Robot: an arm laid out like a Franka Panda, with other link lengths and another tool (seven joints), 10 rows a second.
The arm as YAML. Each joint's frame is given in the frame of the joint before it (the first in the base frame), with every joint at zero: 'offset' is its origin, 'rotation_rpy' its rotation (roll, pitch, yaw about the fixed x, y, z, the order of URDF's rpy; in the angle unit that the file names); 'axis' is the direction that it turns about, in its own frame. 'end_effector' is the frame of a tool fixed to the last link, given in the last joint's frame.
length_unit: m
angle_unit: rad
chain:
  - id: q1
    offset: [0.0, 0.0, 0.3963]
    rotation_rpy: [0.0, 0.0, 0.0]
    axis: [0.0, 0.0, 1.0]
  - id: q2
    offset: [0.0, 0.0, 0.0]
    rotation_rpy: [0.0, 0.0, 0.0]
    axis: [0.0, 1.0, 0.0]
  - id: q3
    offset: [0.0, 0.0, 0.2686]
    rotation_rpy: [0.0, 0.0, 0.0]
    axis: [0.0, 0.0, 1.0]
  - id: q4
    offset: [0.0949, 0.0, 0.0]
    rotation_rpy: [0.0, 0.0, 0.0]
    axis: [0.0, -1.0, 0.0]
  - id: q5
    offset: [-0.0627, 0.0, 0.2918]
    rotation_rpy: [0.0, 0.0, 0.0]
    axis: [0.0, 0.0, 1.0]
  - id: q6
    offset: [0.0, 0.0, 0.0]
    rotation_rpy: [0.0, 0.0, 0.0]
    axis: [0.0, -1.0, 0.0]
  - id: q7
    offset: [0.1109, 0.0, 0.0]
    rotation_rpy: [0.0, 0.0, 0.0]
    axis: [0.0, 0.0, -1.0]
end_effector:
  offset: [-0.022, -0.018, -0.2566]
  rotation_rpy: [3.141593, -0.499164, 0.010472]
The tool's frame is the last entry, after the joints.
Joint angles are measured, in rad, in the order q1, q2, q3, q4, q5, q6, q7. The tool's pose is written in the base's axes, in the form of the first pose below.
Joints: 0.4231 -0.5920 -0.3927 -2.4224 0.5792 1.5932 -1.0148
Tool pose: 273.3 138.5 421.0 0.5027 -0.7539 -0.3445 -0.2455
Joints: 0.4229 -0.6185 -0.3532 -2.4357 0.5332 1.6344 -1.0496
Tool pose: 276.4 137.3 417.9 0.4754 -0.7472 -0.3871 -0.2565
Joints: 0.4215 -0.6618 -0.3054 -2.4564 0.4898 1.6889 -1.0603
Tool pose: 280.1 137.6 419.7 0.4420 -0.7419 -0.4236 -0.2734
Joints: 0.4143 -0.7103 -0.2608 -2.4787 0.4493 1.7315 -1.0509
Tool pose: 281.2 136.2 423.8 0.4095 -0.7403 -0.4486 -0.2881
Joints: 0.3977 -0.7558 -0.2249 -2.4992 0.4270 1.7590 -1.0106
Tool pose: 280.1 133.8 429.2 0.3844 -0.7481 -0.4494 -0.3011
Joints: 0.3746 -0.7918 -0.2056 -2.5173 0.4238 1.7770 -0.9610
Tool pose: 279.0 129.9 433.9 0.3702 -0.7607 -0.4309 -0.3141
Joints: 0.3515 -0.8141 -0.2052 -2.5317 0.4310 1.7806 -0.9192
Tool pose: 277.3 124.6 435.7 0.3674 -0.7735 -0.4042 -0.3216
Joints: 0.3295 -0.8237 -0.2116 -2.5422 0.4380 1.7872 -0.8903
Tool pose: 278.4 118.3 435.6 0.3661 -0.7842 -0.3787 -0.3281
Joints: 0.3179 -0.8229 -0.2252 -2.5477 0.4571 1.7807 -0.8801
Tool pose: 277.3 116.4 434.7 0.3762 -0.7884 -0.3590 -0.3286
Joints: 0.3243 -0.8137 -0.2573 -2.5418 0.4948 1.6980 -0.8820
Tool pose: 258.7 122.7 432.9 0.4160 -0.7858 -0.3456 -0.3000
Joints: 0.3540 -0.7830 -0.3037 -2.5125 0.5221 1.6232 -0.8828
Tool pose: 247.3 128.5 436.0 0.4532 -0.7794 -0.3364 -0.2722
